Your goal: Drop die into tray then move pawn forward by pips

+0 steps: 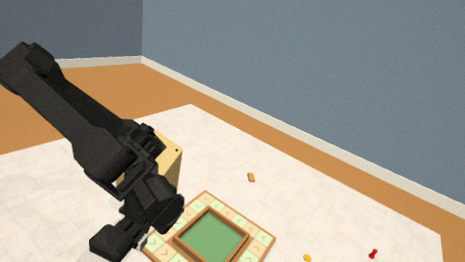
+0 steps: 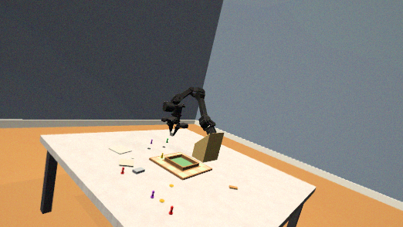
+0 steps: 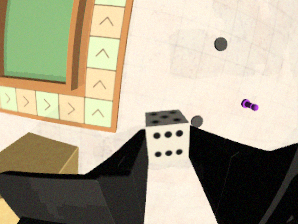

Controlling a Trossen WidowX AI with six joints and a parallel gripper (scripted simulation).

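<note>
Now: gripper tip 120 mm short of the yellow pawn, 110 mm to the right of it and 100 mm above it. Round my gripper tip: white die (right at my gripper tip); green dice tray (40 mm ahead, 200 mm to the left, 120 mm below); grey block (340 mm ahead, 220 mm to the left, 120 mm below).
</note>
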